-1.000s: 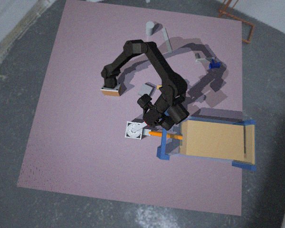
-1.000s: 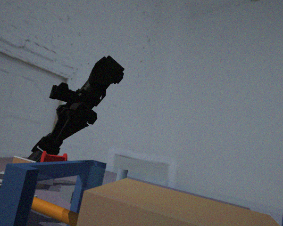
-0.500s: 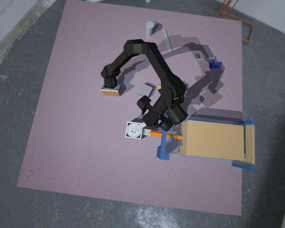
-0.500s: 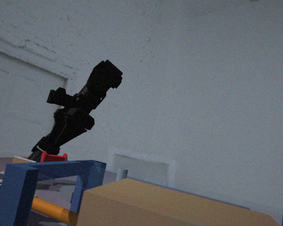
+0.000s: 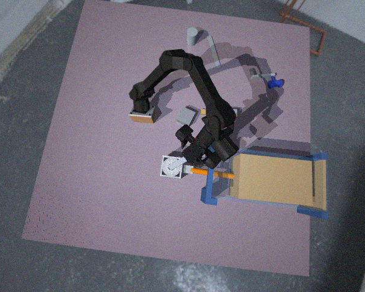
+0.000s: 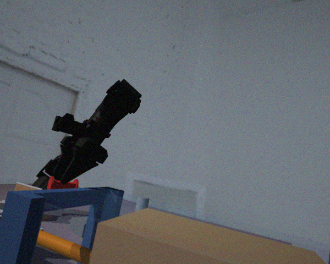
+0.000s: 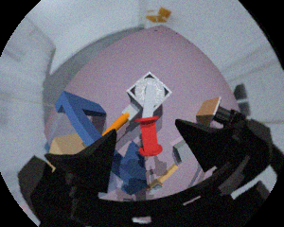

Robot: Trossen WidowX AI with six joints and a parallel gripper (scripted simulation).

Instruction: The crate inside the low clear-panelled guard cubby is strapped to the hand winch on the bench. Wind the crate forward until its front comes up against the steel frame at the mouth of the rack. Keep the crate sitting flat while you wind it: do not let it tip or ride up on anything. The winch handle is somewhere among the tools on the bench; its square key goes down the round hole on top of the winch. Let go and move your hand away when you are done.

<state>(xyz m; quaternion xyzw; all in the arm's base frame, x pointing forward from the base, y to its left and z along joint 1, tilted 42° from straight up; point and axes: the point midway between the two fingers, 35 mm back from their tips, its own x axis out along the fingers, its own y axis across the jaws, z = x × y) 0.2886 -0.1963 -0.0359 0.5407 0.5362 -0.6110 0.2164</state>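
Now: the red knob 1 cm ahead of my gripper tip, 1 cm to the left of it and 3 cm below it. Also, from my gripper tip: red-knobbed crank handle: 2 cm behind, 1 cm to the right, 6 cm below; then blue steel frame: 9 cm ahead, 4 cm to the right, 6 cm below; then grey block: 6 cm behind, 21 cm to the left, 15 cm below.
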